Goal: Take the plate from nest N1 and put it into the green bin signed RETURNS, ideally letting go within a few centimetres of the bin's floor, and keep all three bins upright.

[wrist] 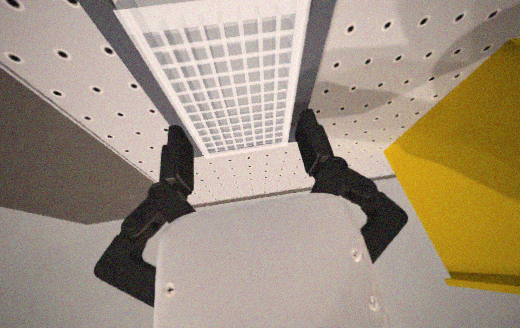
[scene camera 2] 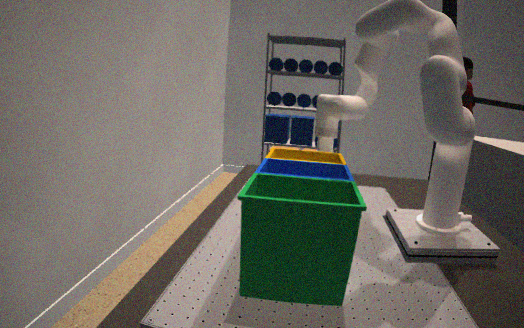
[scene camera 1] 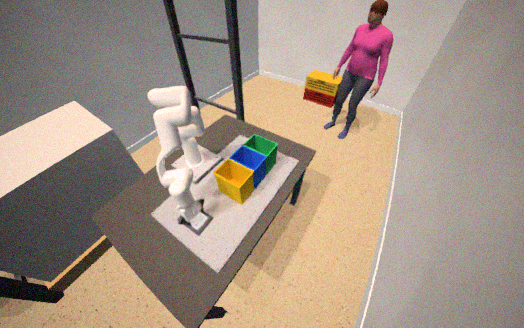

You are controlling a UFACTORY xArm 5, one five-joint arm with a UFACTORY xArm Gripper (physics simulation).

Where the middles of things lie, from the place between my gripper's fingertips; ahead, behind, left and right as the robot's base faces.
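White gridded plate [wrist: 232,79]: my hand 2 cm past it, 1 cm above it. Yellow bin [scene camera 1: 234,180]: from my hand 27 cm to the left, 7 cm ahead, 6 cm above. Blue bin [scene camera 2: 268,166]: 40 cm to the left of my hand, 8 cm ahead, 6 cm above. Green bin [scene camera 2: 298,234]: 54 cm to the left of my hand, 8 cm ahead, 6 cm above. Going by their middles, farthest from my hand of the things named here: green bin.
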